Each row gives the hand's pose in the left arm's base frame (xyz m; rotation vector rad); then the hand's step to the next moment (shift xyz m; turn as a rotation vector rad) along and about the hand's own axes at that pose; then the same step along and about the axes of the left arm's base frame.
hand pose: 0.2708 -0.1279 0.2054 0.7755 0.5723 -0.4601
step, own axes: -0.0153 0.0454 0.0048 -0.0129 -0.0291 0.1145
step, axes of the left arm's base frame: 0.0162 0.0277 0.0359 0.0086 -0.1026 0.0593
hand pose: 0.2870 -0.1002 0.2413 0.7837 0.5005 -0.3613
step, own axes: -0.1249 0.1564 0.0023 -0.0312 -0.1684 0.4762
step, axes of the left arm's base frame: -0.0265 0.1166 0.1605 0.0314 -0.4608 0.2069
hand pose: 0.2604 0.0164 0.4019 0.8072 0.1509 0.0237
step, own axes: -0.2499 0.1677 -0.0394 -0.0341 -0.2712 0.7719
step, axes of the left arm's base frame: -0.2467 0.1246 0.1254 0.0672 -0.7443 0.3347
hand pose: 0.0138 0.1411 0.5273 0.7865 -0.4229 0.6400
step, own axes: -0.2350 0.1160 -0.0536 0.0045 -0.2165 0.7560
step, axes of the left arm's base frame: -0.2440 0.0162 -0.1085 0.0609 -0.6887 0.3747
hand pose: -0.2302 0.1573 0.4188 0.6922 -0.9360 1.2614
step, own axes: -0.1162 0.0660 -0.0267 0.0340 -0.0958 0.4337
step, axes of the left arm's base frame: -0.0640 -0.0194 -0.1187 0.0084 -0.3746 0.2409
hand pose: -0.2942 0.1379 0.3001 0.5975 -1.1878 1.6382
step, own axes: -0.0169 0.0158 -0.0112 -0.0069 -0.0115 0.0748
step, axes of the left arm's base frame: -0.0060 0.0024 -0.0249 0.0019 -0.0702 0.0290
